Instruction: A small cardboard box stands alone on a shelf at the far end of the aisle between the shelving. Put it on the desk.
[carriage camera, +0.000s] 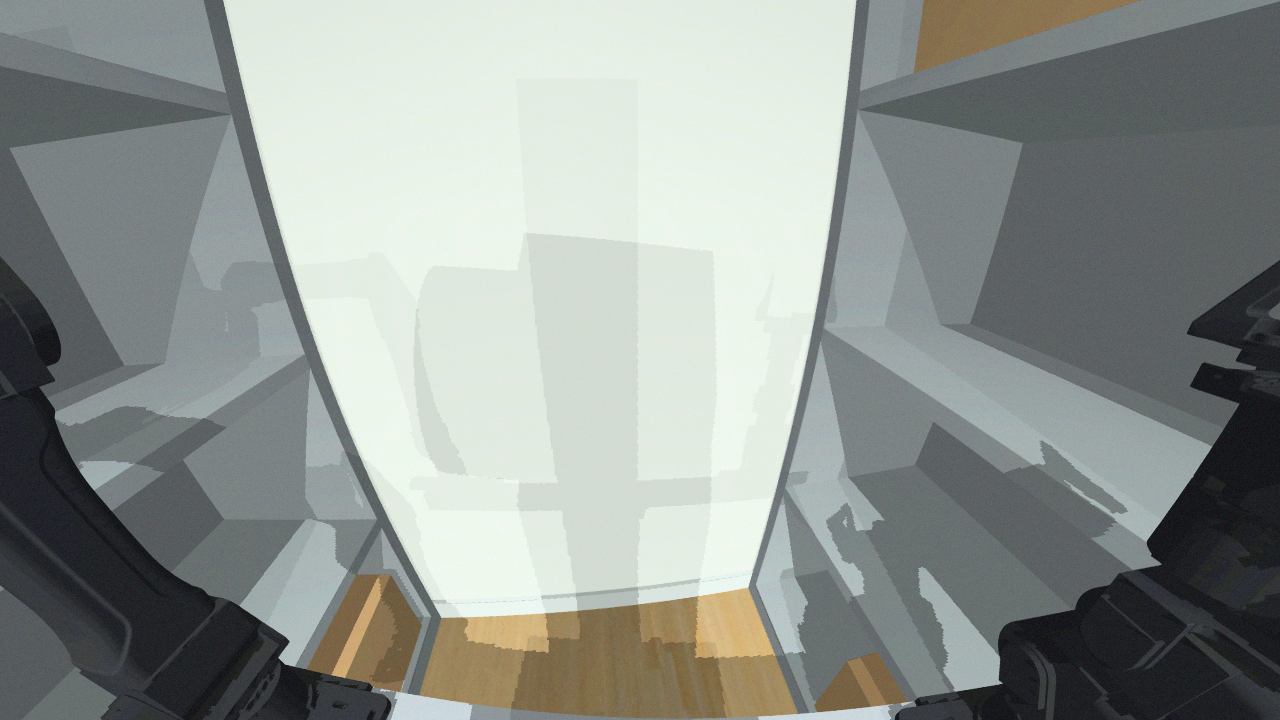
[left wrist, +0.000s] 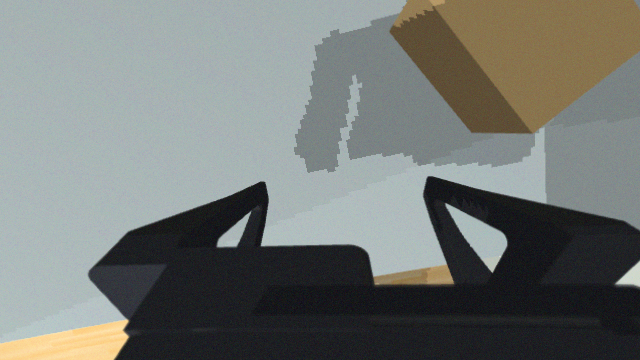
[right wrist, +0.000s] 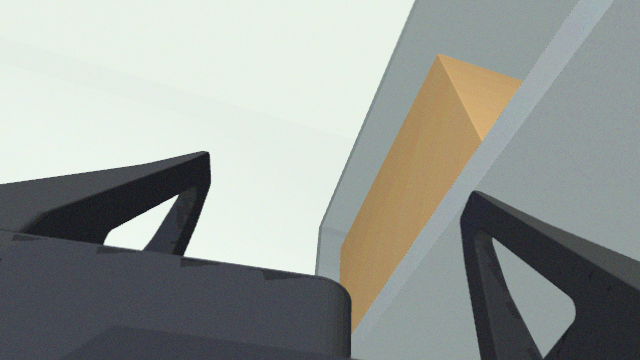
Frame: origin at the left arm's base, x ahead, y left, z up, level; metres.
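Seen in the pictures: left gripper, fingertip midpoint: (left wrist: 344, 188); right gripper, fingertip midpoint: (right wrist: 338, 185).
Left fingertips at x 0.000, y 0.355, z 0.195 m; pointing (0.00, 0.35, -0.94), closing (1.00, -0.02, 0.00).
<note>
A point is followed by its place in that frame.
The small cardboard box (left wrist: 545, 55) @[y 0.417, x 0.093, z 0.208 m] shows at the upper right of the left wrist view, cut off by the top edge, on the light grey shelf (left wrist: 150, 125) @[y 0.401, x -0.139, z 0.158 m]. My left gripper (left wrist: 344, 188) @[y 0.355, x 0.000, z 0.195 m] is open and empty; the box lies beyond its fingertips and to the right in that view, apart from them. The small box cannot be made out in the carriage view. My right gripper (right wrist: 338, 185) @[y -0.670, x 0.022, z 0.443 m] (carriage camera: 1194, 356) is open and empty, beside the shelving at the right of the carriage view. The desk does not show in these views.
Grey shelving (carriage camera: 259, 214) @[y 0.342, x 0.481, z 0.423 m] (carriage camera: 839, 214) @[y -0.710, x 0.657, z 0.393 m] stands on both sides of a white end wall (carriage camera: 760, 179) @[y -0.547, x 0.672, z 0.448 m]. Brown boxes (carriage camera: 380, 626) @[y 0.339, x 0.331, z -0.540 m] (carriage camera: 863, 685) @[y -0.807, x 0.222, z -0.486 m] stand on low shelves at both sides. A large box (right wrist: 405, 200) @[y -0.793, x 0.259, z 0.727 m] shows behind a shelf edge in the right wrist view.
</note>
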